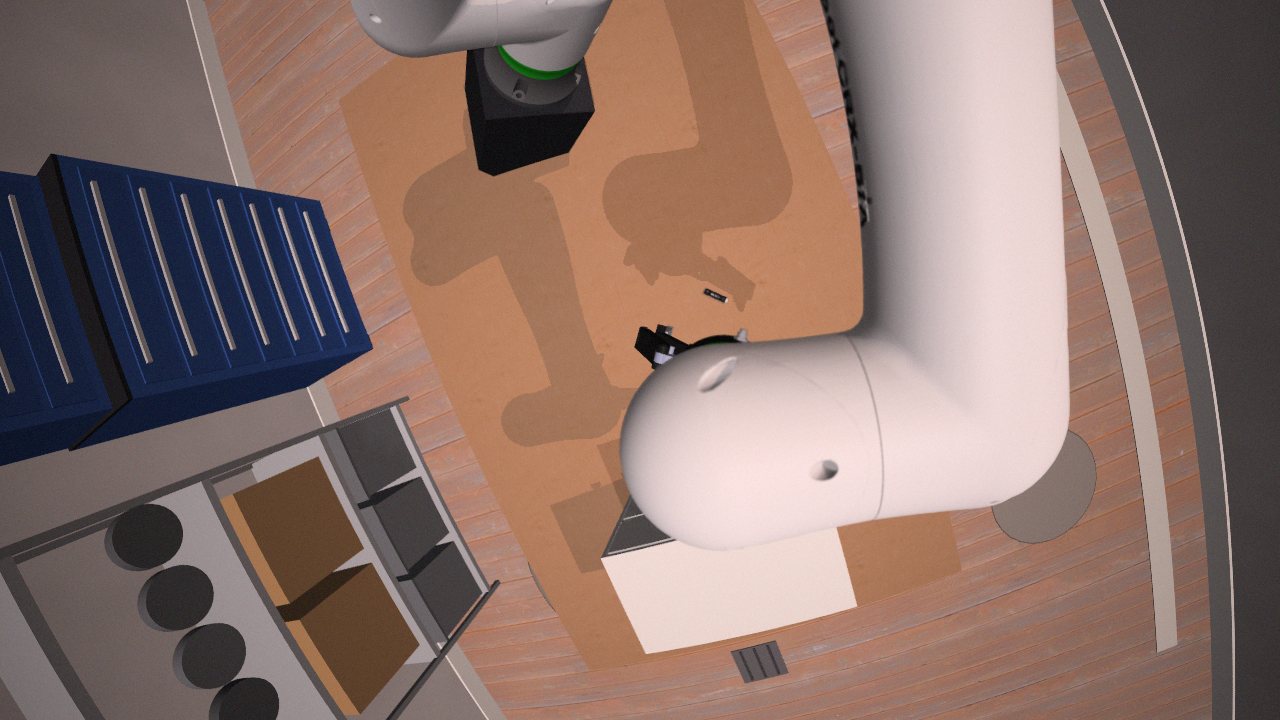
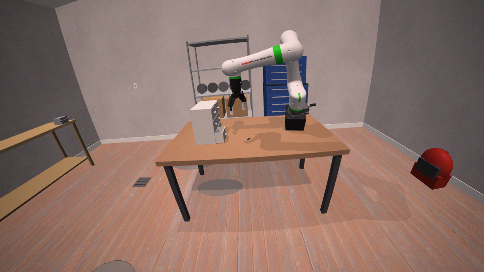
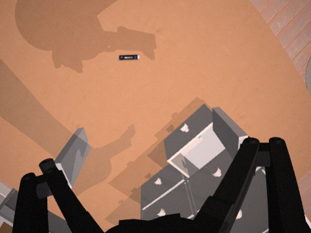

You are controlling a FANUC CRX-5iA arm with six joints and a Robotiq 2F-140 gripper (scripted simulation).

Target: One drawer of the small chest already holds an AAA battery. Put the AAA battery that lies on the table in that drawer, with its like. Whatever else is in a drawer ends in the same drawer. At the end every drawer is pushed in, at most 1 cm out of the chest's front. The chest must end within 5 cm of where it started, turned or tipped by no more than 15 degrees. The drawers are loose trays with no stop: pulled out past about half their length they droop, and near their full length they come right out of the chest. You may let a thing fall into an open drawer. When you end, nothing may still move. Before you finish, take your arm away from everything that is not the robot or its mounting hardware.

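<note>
Right now my hand is 250 mm above the AAA battery, 70 mm past it and 20 mm to the right of it. The rest, counted from my hand: green battery: 240 mm below, 170 mm ahead, 20 mm to the right.
</note>
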